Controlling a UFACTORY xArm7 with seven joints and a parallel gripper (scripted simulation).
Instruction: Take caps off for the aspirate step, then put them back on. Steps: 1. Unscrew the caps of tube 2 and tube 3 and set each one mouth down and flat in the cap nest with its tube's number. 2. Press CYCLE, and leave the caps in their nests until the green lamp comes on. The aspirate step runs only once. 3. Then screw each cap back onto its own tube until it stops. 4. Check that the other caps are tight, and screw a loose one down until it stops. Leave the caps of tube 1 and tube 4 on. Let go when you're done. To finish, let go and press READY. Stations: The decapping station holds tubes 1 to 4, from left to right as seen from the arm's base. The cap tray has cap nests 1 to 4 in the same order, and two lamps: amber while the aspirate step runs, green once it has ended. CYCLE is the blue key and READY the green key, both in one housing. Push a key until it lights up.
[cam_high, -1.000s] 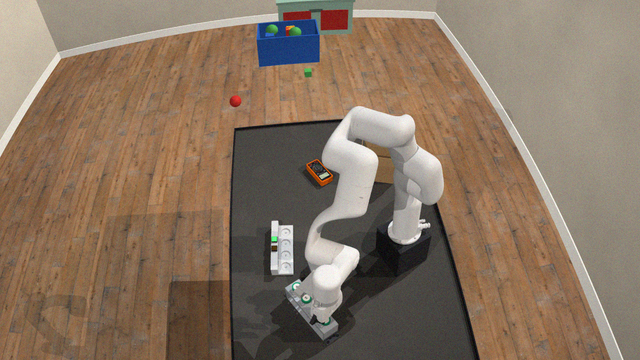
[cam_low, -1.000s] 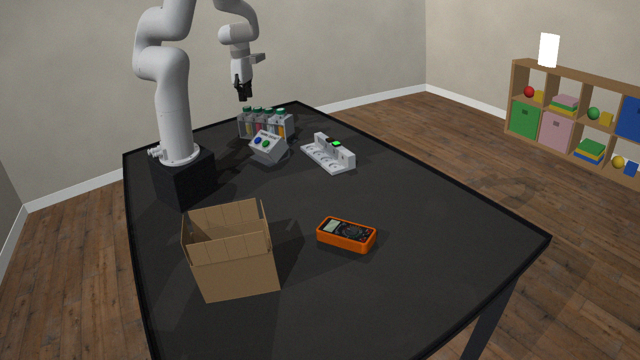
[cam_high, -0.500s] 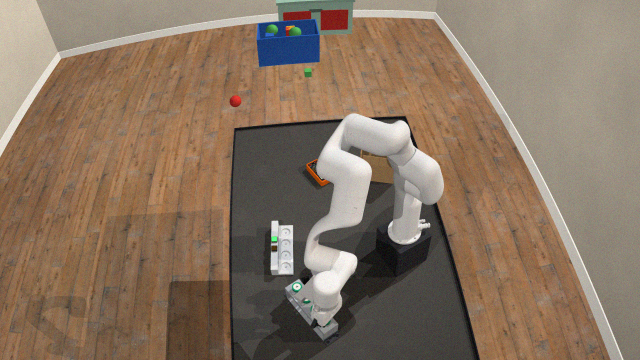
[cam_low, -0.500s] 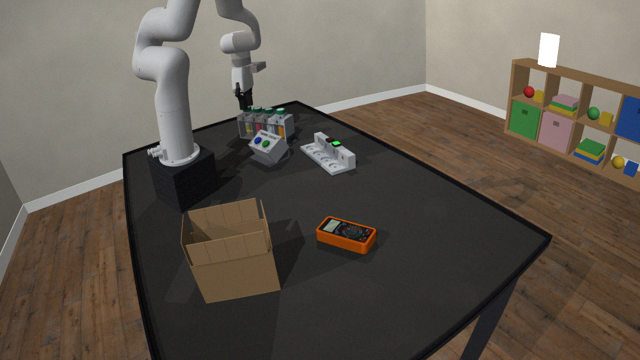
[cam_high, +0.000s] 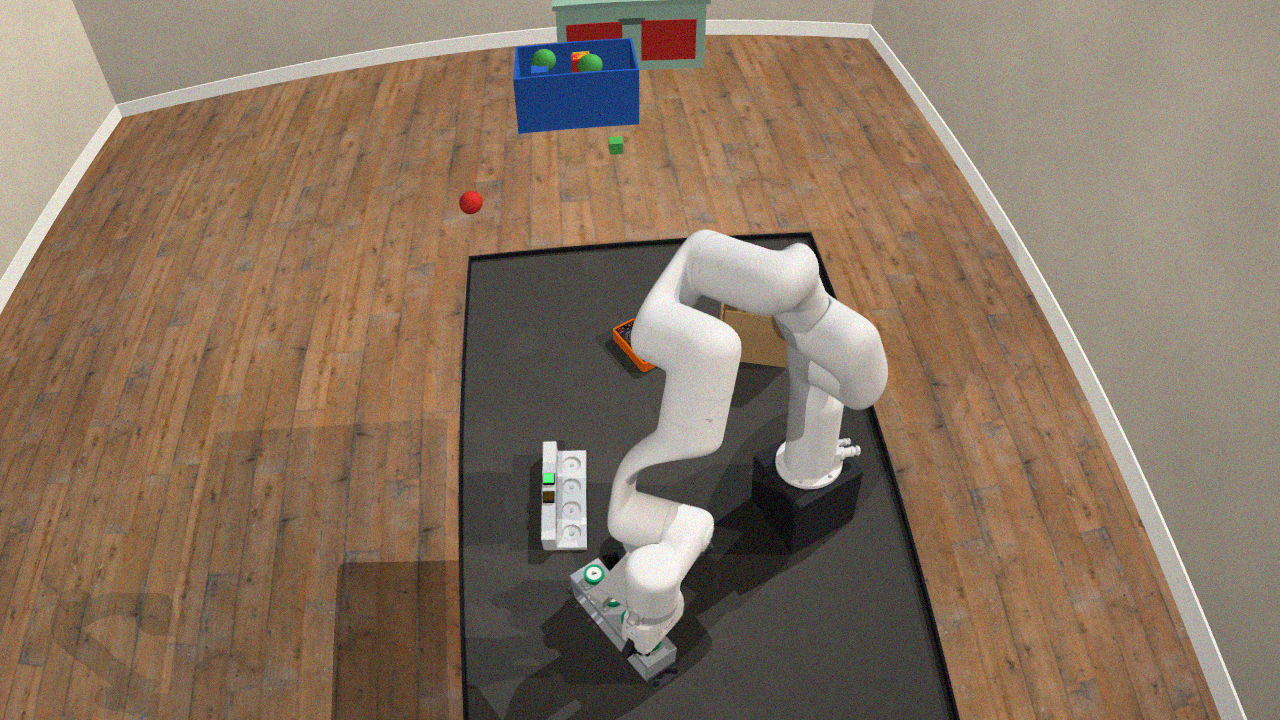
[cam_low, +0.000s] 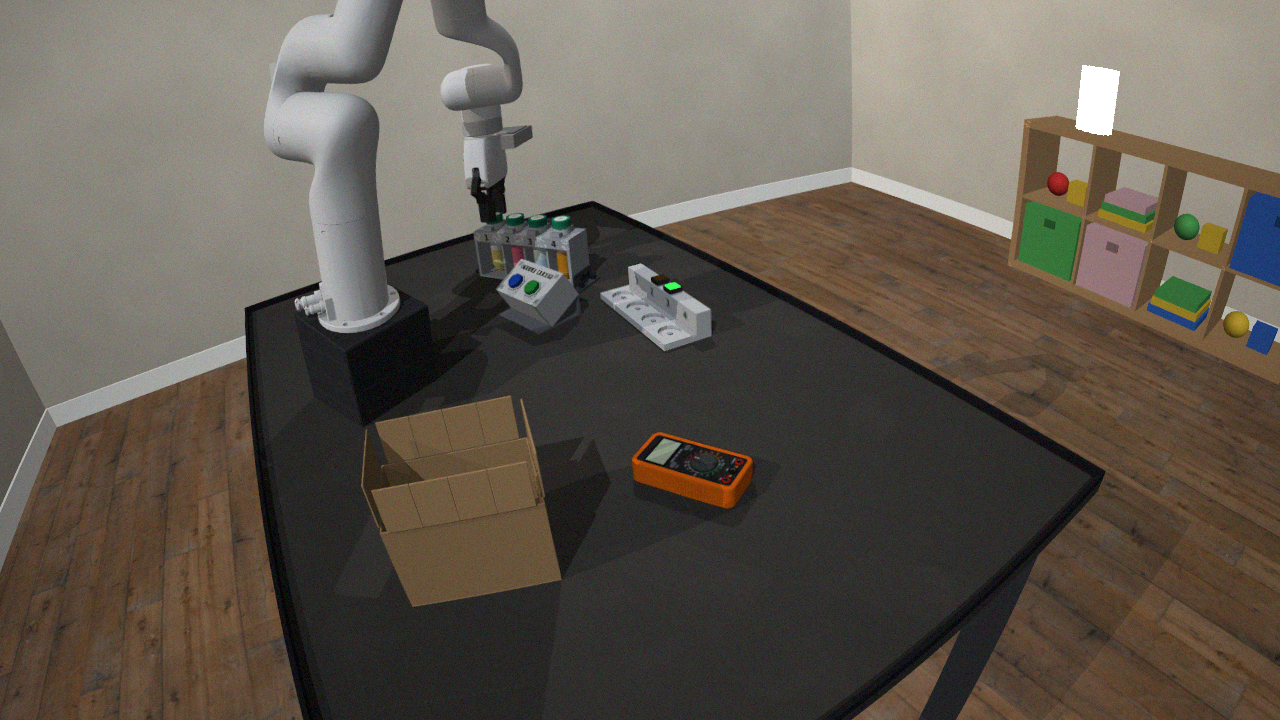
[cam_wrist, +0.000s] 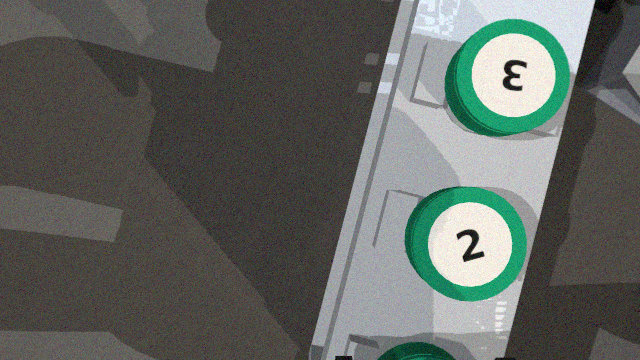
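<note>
Right now my hand is 13 cm to the left of the cap, 8 cm short of it and 2 cm above it. From my hand the other things lie so: blue key: 21 cm to the right, 7 cm below, 5 cm behind; then green key: 26 cm to the right, 7 cm below, 4 cm behind; then key housing: 23 cm to the right, 8 cm below, 3 cm behind.
</note>
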